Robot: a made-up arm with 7 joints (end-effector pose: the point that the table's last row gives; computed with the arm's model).
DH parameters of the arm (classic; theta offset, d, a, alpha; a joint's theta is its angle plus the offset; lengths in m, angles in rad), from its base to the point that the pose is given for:
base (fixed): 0 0 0 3.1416
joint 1: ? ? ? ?
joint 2: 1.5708 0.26 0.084 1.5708
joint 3: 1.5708 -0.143 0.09 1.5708
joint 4: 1.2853 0 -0.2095 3.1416
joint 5: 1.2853 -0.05 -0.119 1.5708
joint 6: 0 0.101 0.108 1.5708
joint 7: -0.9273 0 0.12 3.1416
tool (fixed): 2.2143 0.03 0 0
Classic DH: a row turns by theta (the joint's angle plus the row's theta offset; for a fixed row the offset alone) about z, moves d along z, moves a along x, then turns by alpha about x.
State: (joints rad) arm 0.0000 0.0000 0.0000 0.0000 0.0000 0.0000 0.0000
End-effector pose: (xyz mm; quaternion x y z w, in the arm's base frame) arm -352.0 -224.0 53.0 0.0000 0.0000 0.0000 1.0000
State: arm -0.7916 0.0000 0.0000 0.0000 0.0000 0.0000 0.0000
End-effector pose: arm -88.0 -407.9 53.0 0.0000 0.0000 0.3855 0.9227
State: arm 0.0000 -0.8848 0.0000 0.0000 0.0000 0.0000 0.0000
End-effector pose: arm -352.0 -19.3 -171.2 0.4281 0.0000 0.0000 0.9037
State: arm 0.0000 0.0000 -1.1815 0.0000 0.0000 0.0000 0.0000
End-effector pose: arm -276.4 -224.0 -19.7 0.0000 -0.5570 0.0000 0.8305
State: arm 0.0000 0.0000 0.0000 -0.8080 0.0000 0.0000 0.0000
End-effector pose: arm -209.7 -164.9 53.0 0.0000 0.0000 0.3931 0.9195
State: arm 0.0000 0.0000 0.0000 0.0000 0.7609 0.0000 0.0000
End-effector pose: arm -338.6 -267.5 53.0 0.0000 0.0000 0.3713 0.9285
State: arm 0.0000 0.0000 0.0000 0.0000 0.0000 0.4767 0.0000
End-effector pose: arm -318.2 -224.0 132.3 0.0000 0.2361 0.0000 0.9717
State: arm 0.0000 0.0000 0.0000 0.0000 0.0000 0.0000 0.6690
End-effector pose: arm -396.0 -158.7 53.0 0.0000 0.0000 -0.3283 0.9446
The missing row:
joint 1: -1.5708 -0.157 0.115 1.5708
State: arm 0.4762 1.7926 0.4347 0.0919 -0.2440 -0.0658 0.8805
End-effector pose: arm -296.5 266.8 387.8 -0.7642 -0.1705 -0.5482 0.2940
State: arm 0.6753 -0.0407 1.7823 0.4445 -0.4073 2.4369 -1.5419
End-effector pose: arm -455.0 -54.3 73.4 -0.7616 -0.2417 0.5378 0.2689
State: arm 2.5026 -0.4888 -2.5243 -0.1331 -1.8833 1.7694 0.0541
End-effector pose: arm 100.8 382.5 -265.6 -0.0496 -0.8353 -0.3039 0.4555
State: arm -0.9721 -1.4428 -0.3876 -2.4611 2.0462 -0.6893 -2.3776
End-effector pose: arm -240.9 -44.0 68.9 0.3765 0.0265 0.5632 0.7351
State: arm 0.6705 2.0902 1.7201 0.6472 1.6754 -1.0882 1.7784
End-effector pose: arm -33.9 619.1 228.6 -0.5104 -0.0731 -0.8508 0.1018
